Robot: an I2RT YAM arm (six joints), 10 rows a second.
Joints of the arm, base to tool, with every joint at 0 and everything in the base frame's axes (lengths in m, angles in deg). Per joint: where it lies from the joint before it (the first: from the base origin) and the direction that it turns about. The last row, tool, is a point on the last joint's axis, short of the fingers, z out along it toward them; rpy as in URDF.
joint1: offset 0 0 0.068 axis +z
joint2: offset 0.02 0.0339 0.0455 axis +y
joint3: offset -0.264 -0.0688 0 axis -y
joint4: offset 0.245 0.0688 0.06 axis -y
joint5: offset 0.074 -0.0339 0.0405 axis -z
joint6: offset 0.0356 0 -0.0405 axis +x
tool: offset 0 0 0 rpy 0 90 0
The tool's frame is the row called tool.
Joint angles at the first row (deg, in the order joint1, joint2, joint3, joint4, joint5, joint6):
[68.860, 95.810, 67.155, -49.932, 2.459, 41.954]
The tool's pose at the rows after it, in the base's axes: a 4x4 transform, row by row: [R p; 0 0 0 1], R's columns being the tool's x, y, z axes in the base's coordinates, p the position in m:
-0.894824 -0.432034 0.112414 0.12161; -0.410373 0.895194 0.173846 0.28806; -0.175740 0.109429 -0.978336 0.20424; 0 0 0 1
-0.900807 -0.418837 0.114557 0.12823; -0.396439 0.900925 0.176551 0.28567; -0.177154 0.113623 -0.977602 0.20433; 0 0 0 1
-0.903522 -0.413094 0.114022 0.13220; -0.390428 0.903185 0.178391 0.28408; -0.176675 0.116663 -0.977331 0.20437; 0 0 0 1
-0.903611 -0.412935 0.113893 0.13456; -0.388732 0.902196 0.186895 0.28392; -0.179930 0.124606 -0.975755 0.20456; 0 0 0 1
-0.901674 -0.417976 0.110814 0.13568; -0.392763 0.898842 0.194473 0.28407; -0.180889 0.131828 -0.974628 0.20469; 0 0 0 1
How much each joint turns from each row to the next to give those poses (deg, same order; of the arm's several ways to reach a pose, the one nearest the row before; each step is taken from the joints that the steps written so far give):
[-1.508, -0.044, -0.001, 0.307, -0.350, -0.021]
[-1.311, 0.000, 0.001, 0.240, -0.218, -0.438]
[-0.809, 0.000, 0.000, 0.109, -0.241, -0.415]
[-0.438, 0.000, 0.001, 0.458, -0.306, -0.372]
[-0.217, 0.001, 0.000, 0.328, -0.393, -0.480]

